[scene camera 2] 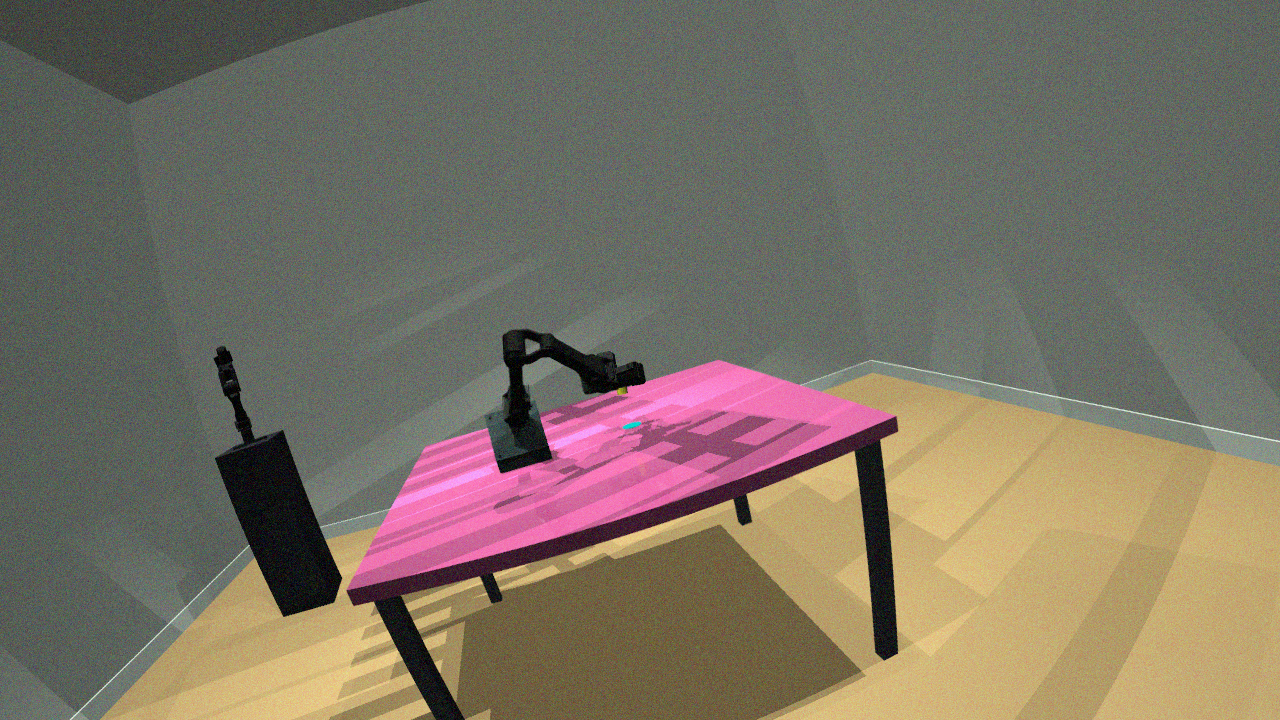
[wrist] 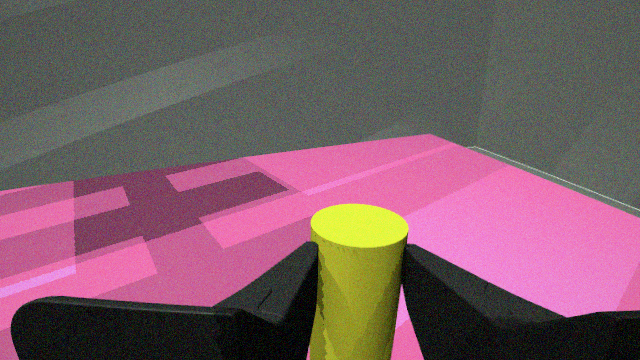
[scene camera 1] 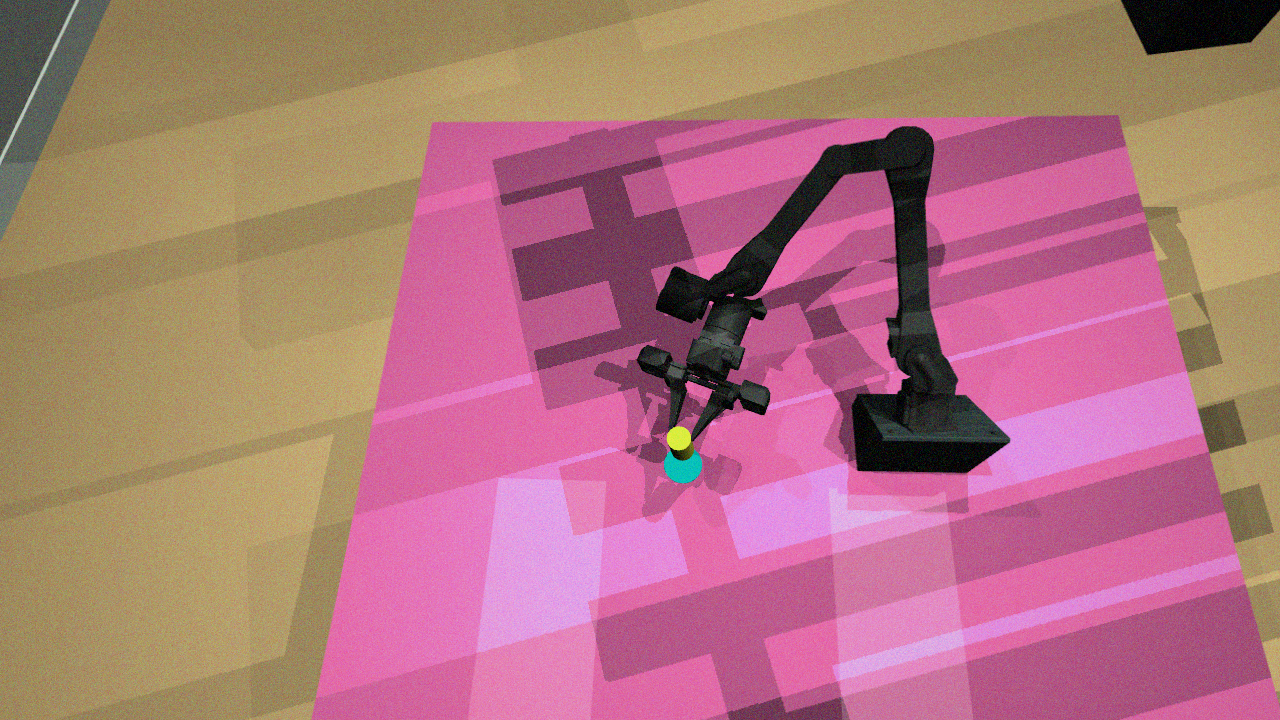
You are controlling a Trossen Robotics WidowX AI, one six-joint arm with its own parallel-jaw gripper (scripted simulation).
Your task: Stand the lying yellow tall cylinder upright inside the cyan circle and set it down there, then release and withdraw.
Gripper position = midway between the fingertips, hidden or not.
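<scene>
Gripper (scene camera 1: 680,436), (wrist: 359,255), carrying yellow tall cylinder (scene camera 1: 678,438), (wrist: 360,247). Cyan circle (scene camera 1: 679,471).
</scene>
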